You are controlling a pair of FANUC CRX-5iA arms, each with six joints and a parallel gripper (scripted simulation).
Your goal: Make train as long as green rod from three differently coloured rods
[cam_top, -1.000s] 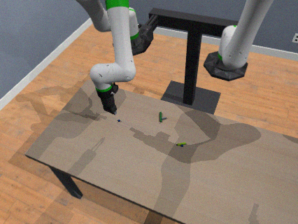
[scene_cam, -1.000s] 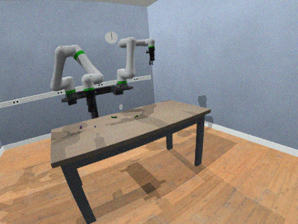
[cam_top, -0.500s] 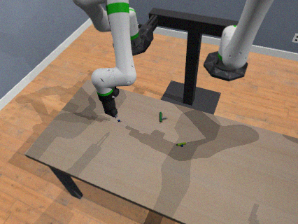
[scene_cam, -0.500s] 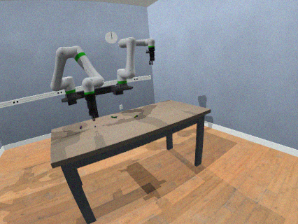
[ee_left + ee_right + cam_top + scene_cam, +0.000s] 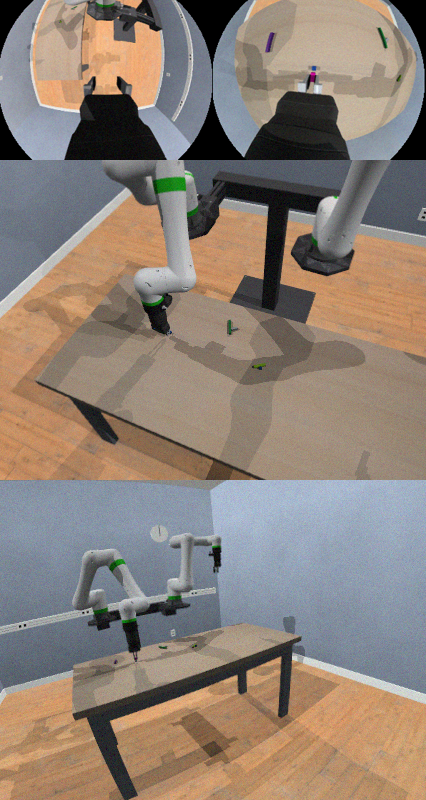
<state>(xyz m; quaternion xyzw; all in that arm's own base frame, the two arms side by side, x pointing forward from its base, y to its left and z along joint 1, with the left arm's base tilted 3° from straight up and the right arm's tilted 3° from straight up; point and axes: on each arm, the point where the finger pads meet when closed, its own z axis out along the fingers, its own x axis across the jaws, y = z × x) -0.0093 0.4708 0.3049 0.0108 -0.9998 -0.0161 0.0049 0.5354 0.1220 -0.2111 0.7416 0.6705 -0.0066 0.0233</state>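
Observation:
The lime rod is 450 mm to the left of my right hand, 30 mm below it and 10 mm behind it. From my right hand the other things lie so: magenta rod: 20 mm below, 10 mm behind; green rod: 250 mm to the left, 160 mm behind, 30 mm below; purple rod: 130 mm to the right, 110 mm behind, 30 mm below.

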